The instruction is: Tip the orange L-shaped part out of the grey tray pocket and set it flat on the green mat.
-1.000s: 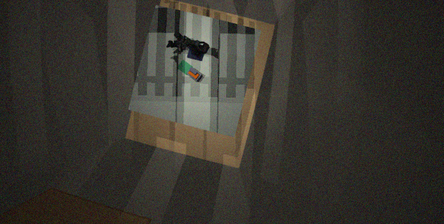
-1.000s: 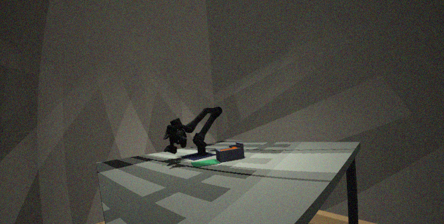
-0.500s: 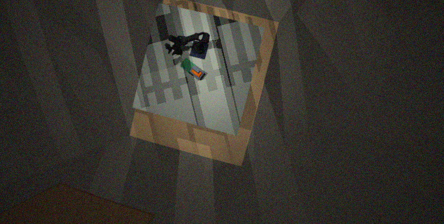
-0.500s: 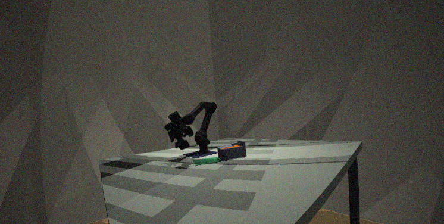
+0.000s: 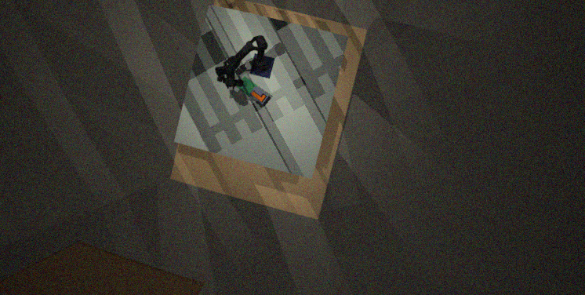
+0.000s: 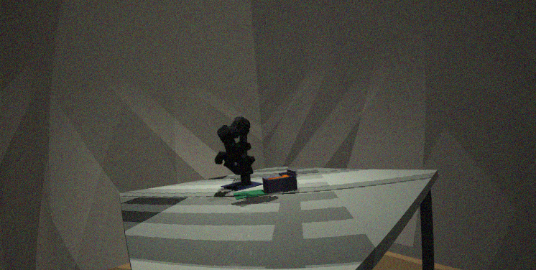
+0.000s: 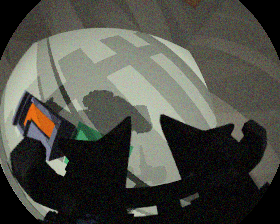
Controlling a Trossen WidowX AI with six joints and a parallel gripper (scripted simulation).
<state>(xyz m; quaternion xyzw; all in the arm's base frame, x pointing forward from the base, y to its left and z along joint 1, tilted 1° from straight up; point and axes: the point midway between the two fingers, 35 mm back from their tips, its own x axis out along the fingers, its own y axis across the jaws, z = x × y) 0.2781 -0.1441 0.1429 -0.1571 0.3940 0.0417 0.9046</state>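
My gripper tip is 23 cm to the right of the orange L-shaped part, 7 cm above it and 5 cm past it. Also, from my gripper tip: green mat: 13 cm below, 9 cm behind, 7 cm to the left.
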